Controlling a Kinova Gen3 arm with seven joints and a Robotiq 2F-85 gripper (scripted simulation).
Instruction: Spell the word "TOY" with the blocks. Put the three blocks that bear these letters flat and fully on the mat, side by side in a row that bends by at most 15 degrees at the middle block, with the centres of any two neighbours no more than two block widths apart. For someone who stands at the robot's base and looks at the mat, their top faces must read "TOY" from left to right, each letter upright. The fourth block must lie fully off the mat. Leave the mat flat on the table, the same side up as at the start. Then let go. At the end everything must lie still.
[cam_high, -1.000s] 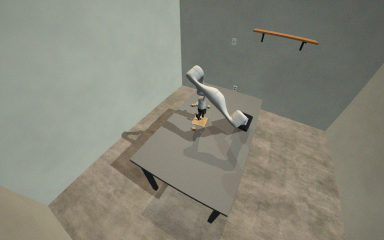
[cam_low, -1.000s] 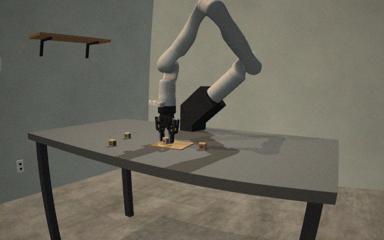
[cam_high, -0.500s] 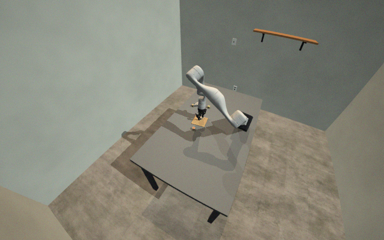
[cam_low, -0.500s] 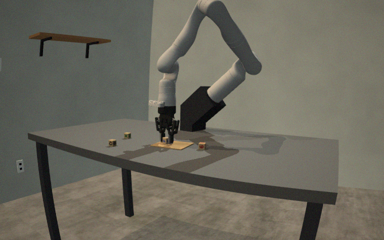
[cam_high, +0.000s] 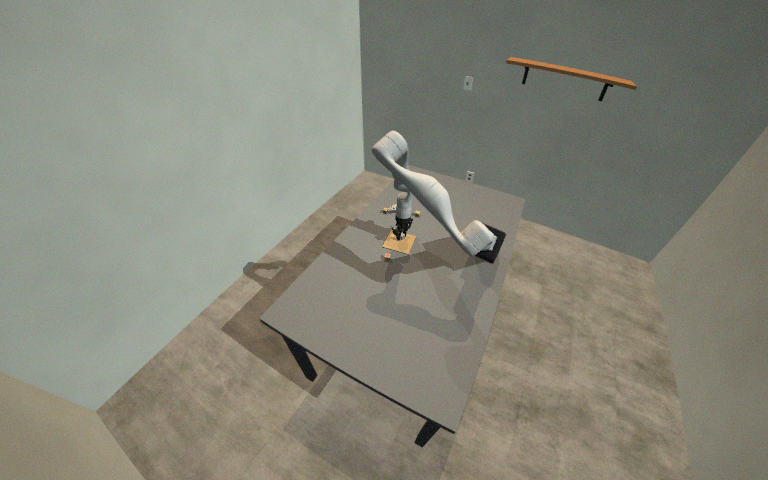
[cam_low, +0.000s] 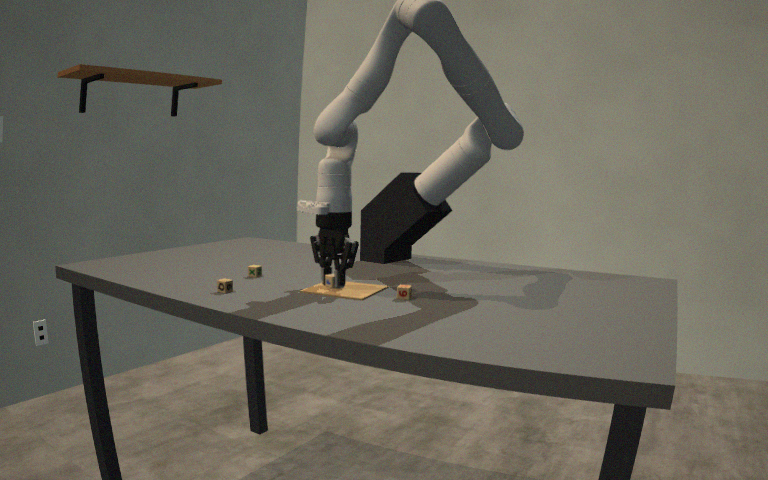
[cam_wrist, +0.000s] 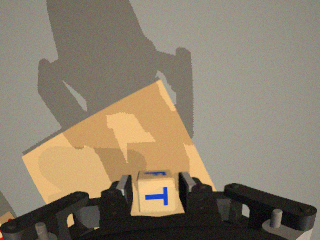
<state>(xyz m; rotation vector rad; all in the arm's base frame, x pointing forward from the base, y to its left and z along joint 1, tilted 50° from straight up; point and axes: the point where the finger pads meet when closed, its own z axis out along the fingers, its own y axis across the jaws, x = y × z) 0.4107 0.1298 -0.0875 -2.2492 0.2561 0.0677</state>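
Right now my hand is 10 mm past the tan mat, 30 mm to the right of it and 20 mm above it. Also, from my hand: block: 20 mm behind, 160 mm to the left, 10 mm below.
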